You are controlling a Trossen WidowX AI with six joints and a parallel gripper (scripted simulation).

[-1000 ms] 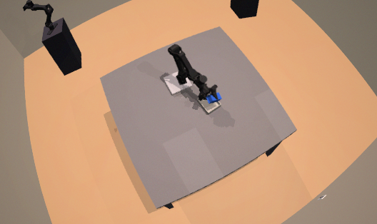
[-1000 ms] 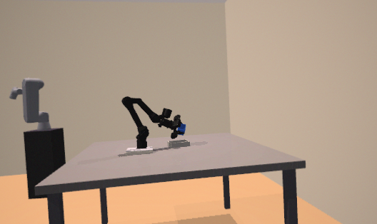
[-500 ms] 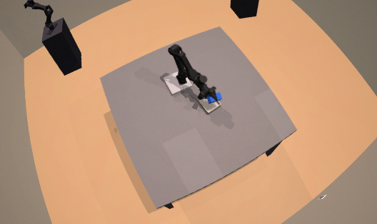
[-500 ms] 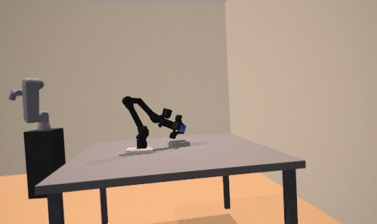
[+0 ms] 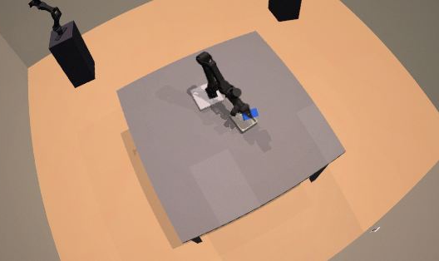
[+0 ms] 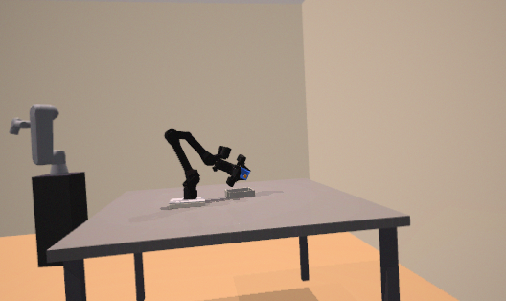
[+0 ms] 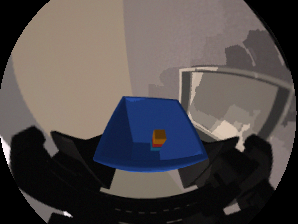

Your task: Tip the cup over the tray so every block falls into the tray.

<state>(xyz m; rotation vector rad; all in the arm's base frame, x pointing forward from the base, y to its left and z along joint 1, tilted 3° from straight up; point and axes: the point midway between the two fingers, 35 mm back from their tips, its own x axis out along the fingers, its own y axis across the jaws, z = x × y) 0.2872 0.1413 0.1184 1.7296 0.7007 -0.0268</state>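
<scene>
The orange block is 2 cm behind my gripper tip and 1 cm below it. Round my gripper tip: blue cup: 2 cm to the left, 2 cm behind, 1 cm above.
</scene>
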